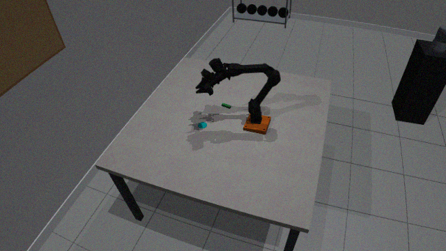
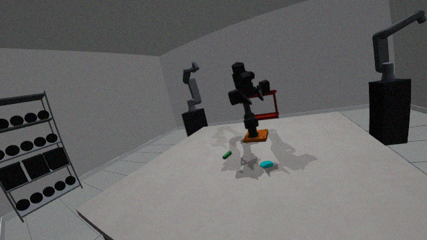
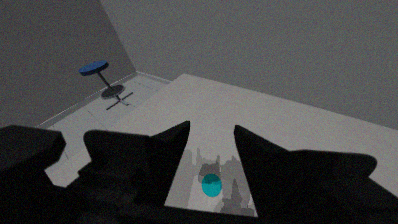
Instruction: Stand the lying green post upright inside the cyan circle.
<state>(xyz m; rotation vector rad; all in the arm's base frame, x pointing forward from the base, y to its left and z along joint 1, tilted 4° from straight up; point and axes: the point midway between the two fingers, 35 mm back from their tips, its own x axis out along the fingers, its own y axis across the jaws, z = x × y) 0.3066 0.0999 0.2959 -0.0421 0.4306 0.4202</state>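
Now: the green post 28 cm below my gripper tip, 22 cm to the right of it and 11 cm behind it. The rest, counted from my gripper tip: cyan circle 29 cm below, 1 cm behind.
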